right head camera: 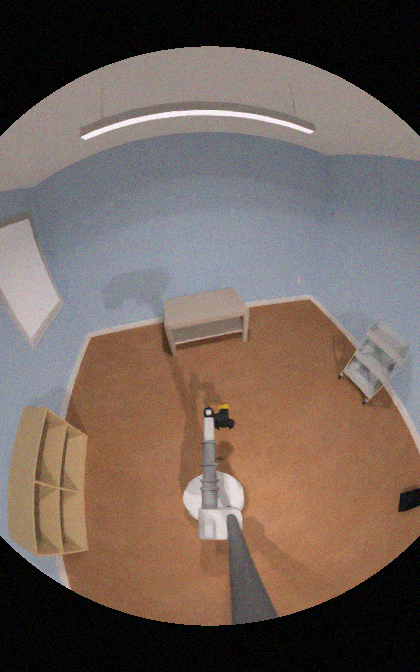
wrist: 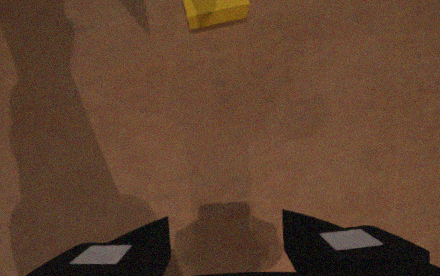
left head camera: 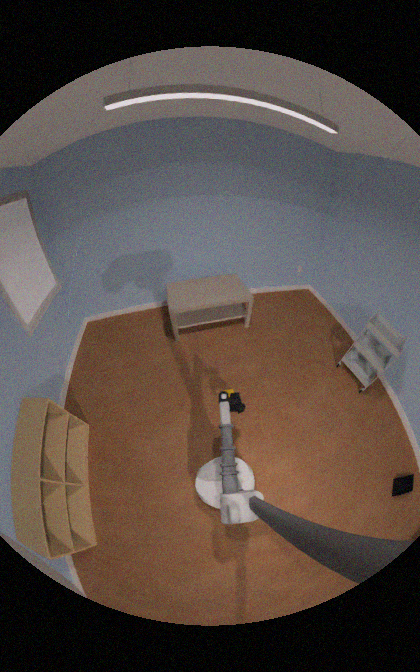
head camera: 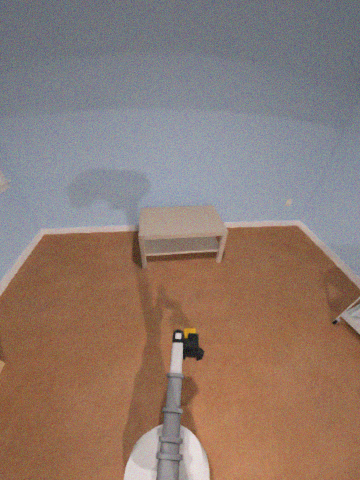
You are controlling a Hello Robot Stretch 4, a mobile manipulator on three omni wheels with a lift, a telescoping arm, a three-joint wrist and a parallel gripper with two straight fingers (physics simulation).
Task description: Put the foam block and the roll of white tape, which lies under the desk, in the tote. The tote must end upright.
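Places are measured from the robot's base along level axes (x ahead, y left, z up), in metres.
Pixels of known places: gripper, fingertip midpoint: (wrist: 226, 233) (head camera: 190, 358).
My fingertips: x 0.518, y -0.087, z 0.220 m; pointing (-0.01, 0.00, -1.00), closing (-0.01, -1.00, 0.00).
Behind a point stands the place of what it marks.
A yellow block (head camera: 190, 331) @[y -0.094, x 0.789, z 0.017 m] (left head camera: 230, 392) (right head camera: 224, 406) (wrist: 217, 14) @[y -0.095, x 0.753, z 0.005 m], which looks like the foam block, lies on the floor. In the head views it shows partly behind the gripper; in the wrist view it is cut off by the top edge, ahead of and apart from the fingers. My gripper (head camera: 192, 344) (left head camera: 234, 401) (right head camera: 223, 417) (wrist: 226, 233) @[y -0.087, x 0.518, z 0.220 m] is open above the floor, with nothing between its fingers in the wrist view. The roll of white tape does not show in these views. I cannot identify the tote or the desk for certain.
A low grey table (head camera: 180, 220) @[y 0.069, x 1.790, z 0.423 m] (left head camera: 207, 292) (right head camera: 205, 306) with a lower shelf stands against the back wall. A shelved cart (left head camera: 367, 356) (right head camera: 371, 363) stands at the right wall. A wooden shelf unit (left head camera: 27, 465) (right head camera: 22, 475) stands left. A dark square object (left head camera: 403, 485) (right head camera: 411, 500) is at far right.
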